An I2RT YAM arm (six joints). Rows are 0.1 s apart.
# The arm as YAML. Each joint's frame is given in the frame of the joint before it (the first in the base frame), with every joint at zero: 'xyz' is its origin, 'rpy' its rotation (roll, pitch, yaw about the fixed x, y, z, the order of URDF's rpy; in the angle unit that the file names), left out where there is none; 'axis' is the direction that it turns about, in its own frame. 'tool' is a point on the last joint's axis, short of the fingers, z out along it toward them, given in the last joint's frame.
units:
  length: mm
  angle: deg
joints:
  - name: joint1
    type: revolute
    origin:
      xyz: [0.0, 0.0, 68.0]
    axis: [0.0, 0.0, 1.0]
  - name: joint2
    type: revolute
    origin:
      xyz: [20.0, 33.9, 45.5]
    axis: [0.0, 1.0, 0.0]
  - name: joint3
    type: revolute
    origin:
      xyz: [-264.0, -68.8, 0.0]
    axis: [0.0, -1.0, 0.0]
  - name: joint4
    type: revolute
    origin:
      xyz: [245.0, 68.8, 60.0]
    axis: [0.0, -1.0, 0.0]
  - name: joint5
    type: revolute
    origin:
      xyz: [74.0, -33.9, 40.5]
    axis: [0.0, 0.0, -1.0]
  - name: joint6
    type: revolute
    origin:
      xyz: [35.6, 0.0, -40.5]
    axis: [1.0, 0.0, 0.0]
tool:
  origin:
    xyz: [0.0, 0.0, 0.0]
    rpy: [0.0, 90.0, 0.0]
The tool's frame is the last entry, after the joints.
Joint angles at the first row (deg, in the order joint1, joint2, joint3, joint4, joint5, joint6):
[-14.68 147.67 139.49 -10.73 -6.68 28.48]
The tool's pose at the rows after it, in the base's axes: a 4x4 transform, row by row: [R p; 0 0 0 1], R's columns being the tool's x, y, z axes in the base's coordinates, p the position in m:
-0.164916, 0.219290, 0.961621, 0.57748; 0.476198, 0.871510, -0.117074, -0.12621; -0.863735, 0.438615, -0.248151, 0.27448; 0, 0, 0, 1
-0.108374, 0.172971, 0.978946, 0.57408; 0.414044, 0.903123, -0.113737, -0.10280; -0.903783, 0.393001, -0.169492, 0.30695; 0, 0, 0, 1
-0.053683, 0.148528, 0.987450, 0.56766; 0.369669, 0.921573, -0.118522, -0.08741; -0.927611, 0.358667, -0.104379, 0.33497; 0, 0, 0, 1
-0.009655, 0.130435, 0.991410, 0.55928; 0.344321, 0.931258, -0.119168, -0.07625; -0.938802, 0.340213, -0.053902, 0.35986; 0, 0, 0, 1
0.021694, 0.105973, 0.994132, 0.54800; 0.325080, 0.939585, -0.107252, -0.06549; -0.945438, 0.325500, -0.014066, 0.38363; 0, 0, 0, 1
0.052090, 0.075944, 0.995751, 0.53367; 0.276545, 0.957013, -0.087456, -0.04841; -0.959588, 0.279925, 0.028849, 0.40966; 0, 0, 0, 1
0.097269, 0.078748, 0.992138, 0.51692; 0.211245, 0.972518, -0.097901, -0.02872; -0.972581, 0.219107, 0.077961, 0.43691; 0, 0, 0, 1
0.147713, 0.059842, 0.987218, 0.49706; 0.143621, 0.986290, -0.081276, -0.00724; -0.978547, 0.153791, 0.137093, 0.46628; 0, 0, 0, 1
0.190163, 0.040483, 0.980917, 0.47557; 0.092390, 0.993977, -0.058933, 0.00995; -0.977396, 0.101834, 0.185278, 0.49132; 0, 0, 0, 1
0.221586, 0.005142, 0.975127, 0.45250; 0.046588, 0.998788, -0.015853, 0.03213; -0.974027, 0.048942, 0.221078, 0.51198; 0, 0, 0, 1
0.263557, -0.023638, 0.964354, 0.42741; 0.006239, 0.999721, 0.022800, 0.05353; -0.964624, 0.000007, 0.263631, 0.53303; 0, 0, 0, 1
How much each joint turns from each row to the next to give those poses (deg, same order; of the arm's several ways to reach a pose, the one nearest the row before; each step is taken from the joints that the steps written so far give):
[2.02 -2.99 -0.44 1.93 1.14 -2.98]
[2.28 -2.72 0.43 1.50 1.84 -2.64]
[1.50 -2.47 0.35 0.97 1.68 -1.93]
[1.06 -2.37 0.27 0.26 1.05 -1.06]
[0.96 -2.98 -0.70 0.00 0.27 -0.88]
[1.67 -3.60 -1.14 0.00 0.52 -2.72]
[2.19 -3.62 -0.80 0.01 2.81 -3.78]
[2.46 -3.51 -0.09 0.00 1.50 -4.13]
[2.11 -3.70 -0.88 0.00 0.79 -3.34]
[2.90 -3.95 -1.75 -0.09 0.35 -3.34]
[3.17 -3.60 -0.97 -0.09 0.79 -3.34]

